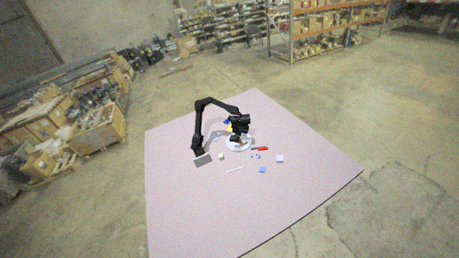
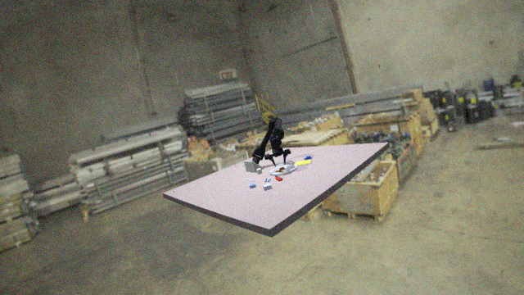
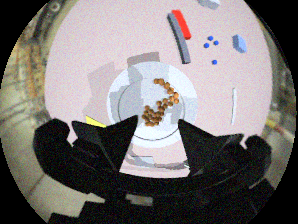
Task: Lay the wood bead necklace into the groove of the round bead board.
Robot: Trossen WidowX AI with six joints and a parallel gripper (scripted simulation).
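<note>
The red-handled tool is 120 mm ahead of my gripper tip, 120 mm to the right of it and 40 mm below it. Also, from my gripper tip: cream cube: 170 mm behind, 80 mm to the right, 30 mm below; grey plate: 170 mm behind, 150 mm to the left, 40 mm below; yellow sheet: 20 mm ahead, 200 mm to the left, 40 mm below.
</note>
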